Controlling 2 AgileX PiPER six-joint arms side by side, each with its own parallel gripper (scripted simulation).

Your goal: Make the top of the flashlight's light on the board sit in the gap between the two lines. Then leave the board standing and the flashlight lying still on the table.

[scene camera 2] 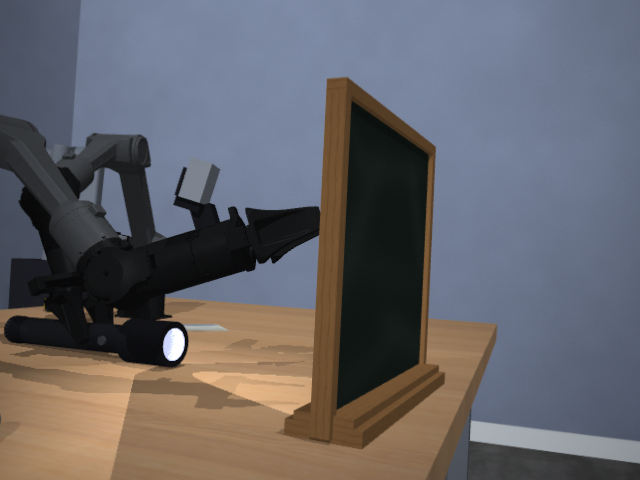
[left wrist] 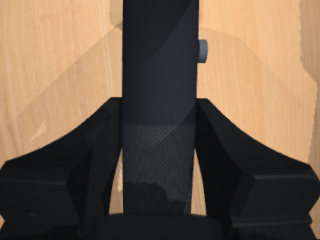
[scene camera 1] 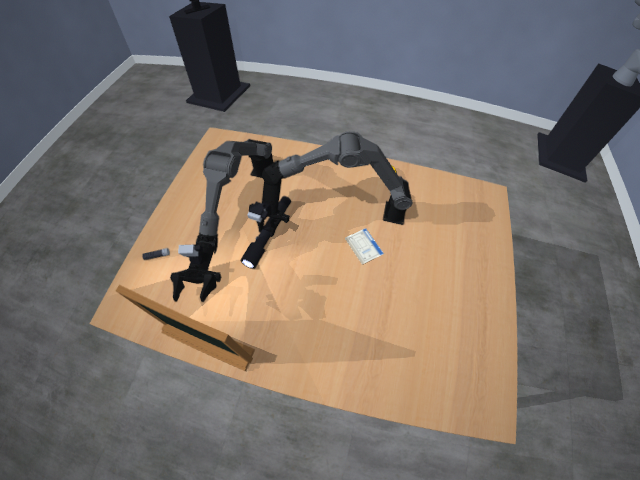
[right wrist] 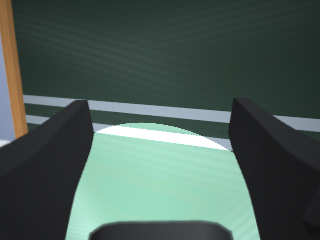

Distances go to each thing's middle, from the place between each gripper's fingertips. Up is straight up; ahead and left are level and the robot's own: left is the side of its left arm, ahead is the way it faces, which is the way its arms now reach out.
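From my right hand, the wood-framed board (scene camera 2: 373, 279) is 4 cm below, 7 cm ahead and 3 cm to the left, and going by their middles, of the things named here the board is the nearest to my right hand. The booklet (scene camera 1: 363, 245) is 19 cm below my right hand, 45 cm behind it and 36 cm to the left of it. My left hand is 30 mm above the booklet, 330 mm to the right of it and 100 mm past it, while the board is 120 mm above my left hand and 420 mm ahead of it. By its middle, the booklet is nearer to my left hand than to my right hand.
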